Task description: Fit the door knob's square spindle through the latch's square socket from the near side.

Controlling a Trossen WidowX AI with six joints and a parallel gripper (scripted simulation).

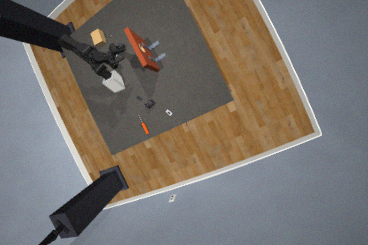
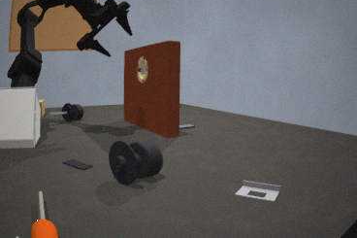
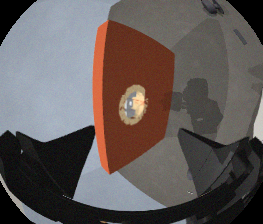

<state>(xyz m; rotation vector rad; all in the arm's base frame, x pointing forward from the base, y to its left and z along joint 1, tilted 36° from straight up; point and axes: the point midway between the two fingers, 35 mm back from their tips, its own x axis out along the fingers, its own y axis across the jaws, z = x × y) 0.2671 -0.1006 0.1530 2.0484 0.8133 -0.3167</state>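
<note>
My hand is 120 mm above the red-brown wooden door panel, 110 mm short of it and 10 mm to the right of it. From my hand the other things lie so: dark spool-shaped knob: 370 mm to the right, 240 mm below, 60 mm behind; flat dark plate: 280 mm to the right, 270 mm below, 140 mm behind; tan block: 390 mm to the left, 270 mm behind, 240 mm below.
</note>
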